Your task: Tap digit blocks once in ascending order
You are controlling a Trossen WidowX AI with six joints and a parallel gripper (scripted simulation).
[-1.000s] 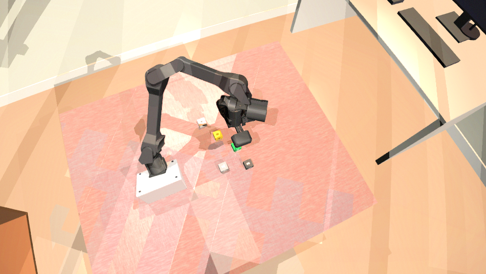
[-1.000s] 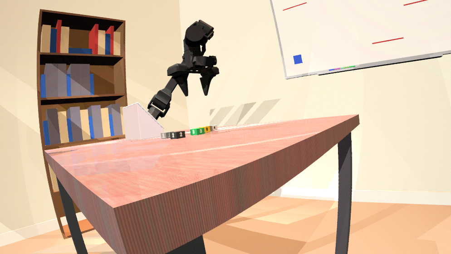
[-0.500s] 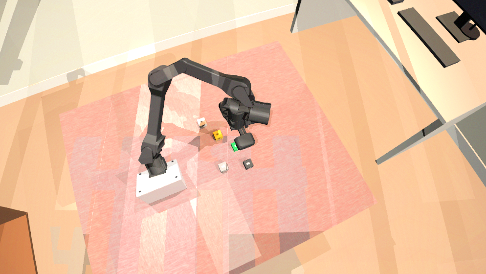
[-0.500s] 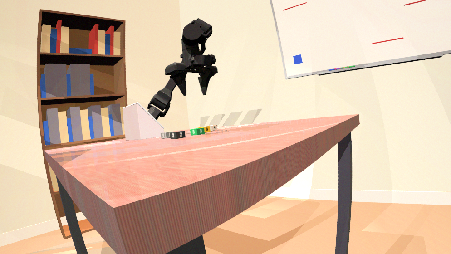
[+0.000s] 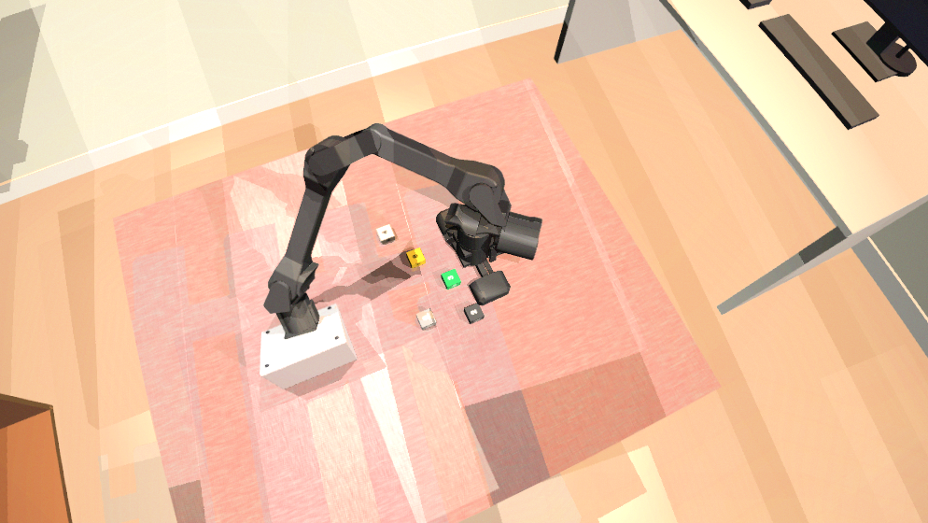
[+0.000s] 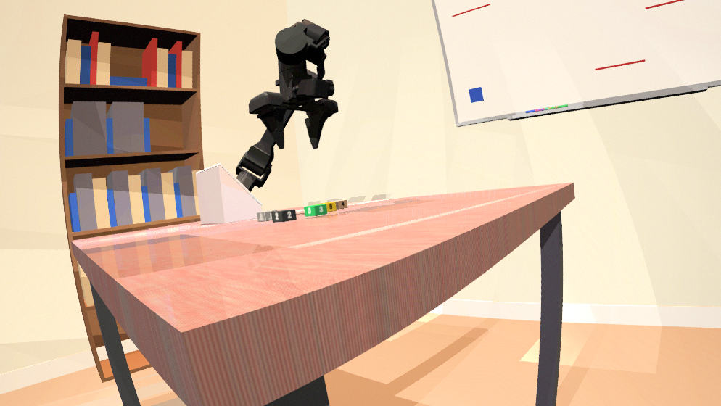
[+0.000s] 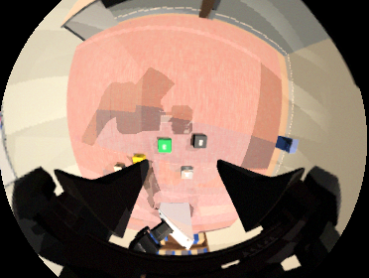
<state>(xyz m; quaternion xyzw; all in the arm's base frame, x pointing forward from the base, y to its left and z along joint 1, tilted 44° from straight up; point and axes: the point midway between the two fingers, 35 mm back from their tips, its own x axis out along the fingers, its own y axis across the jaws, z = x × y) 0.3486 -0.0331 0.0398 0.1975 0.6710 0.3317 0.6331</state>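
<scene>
The black block lies 5 cm to the right of my gripper tip and 12 cm below it. Round my gripper tip: green block: 2 cm behind, 4 cm to the left, 12 cm below; then yellow block: 8 cm behind, 11 cm to the left, 12 cm below; then white block: 13 cm behind, 18 cm to the left, 12 cm below.
</scene>
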